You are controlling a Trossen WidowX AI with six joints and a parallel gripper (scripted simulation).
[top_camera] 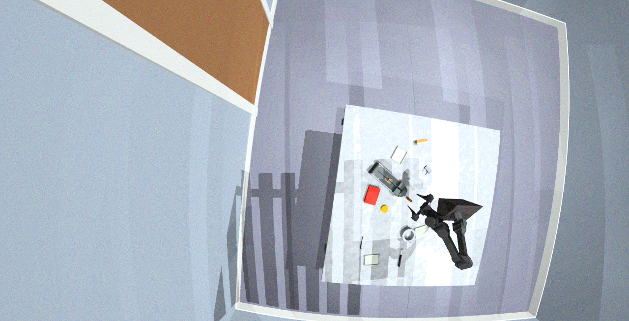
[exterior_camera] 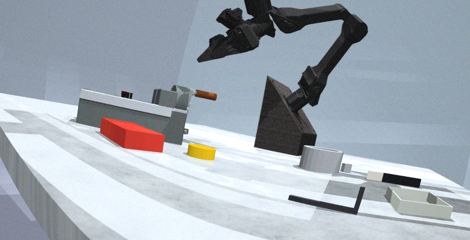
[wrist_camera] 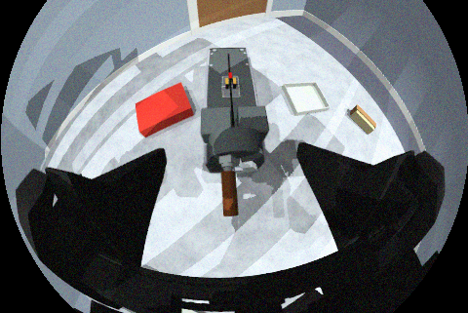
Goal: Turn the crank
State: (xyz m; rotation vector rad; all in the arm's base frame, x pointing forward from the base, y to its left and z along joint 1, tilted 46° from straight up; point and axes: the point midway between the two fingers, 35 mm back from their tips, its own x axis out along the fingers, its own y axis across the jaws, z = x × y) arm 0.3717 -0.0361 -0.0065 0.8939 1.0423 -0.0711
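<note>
The brown handle is 80 mm below my gripper tip, 20 mm behind it and 10 mm to the left of it. The rest, counted from my gripper tip: yellow disc 190 mm below, 130 mm to the left, 90 mm ahead; red pointer 150 mm ahead, 120 mm below, 90 mm to the right; black L-shaped bar 420 mm to the left, 190 mm below, 180 mm ahead.
</note>
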